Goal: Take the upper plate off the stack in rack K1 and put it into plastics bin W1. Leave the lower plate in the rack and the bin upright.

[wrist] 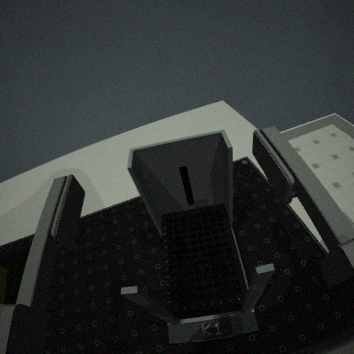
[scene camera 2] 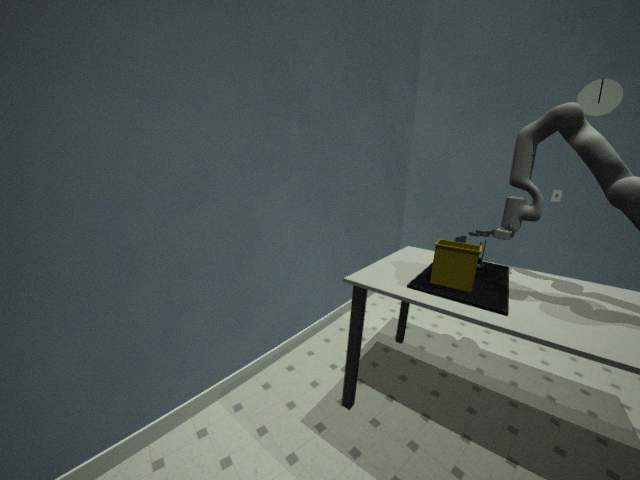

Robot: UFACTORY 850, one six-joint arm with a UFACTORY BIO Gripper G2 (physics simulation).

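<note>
Rack K1 point(wrist: 210, 329) point(scene camera 2: 460, 238) has a tall slotted back wall, front corner posts and a "K1" label. In the scene view it is mostly hidden behind the bin. A dark gridded plate point(wrist: 205, 260) lies in the rack; I cannot tell the upper and lower plates apart. Yellow bin W1 point(scene camera 2: 454, 266) stands upright on the black mat; a sliver of it point(wrist: 3, 285) shows at the wrist view's left edge. My gripper point(scene camera 2: 474, 234) point(wrist: 171, 186) is open and empty, above the rack, with one finger to each side of it in the wrist view.
The black mat point(scene camera 2: 491, 291) point(wrist: 110, 260) lies on the white table point(scene camera 2: 382, 271) point(wrist: 200, 117) near its far left corner. The rack's back wall rises well above the plate. The bin stands close beside the rack. Blue-grey walls point(scene camera 2: 206, 180) stand beyond the table.
</note>
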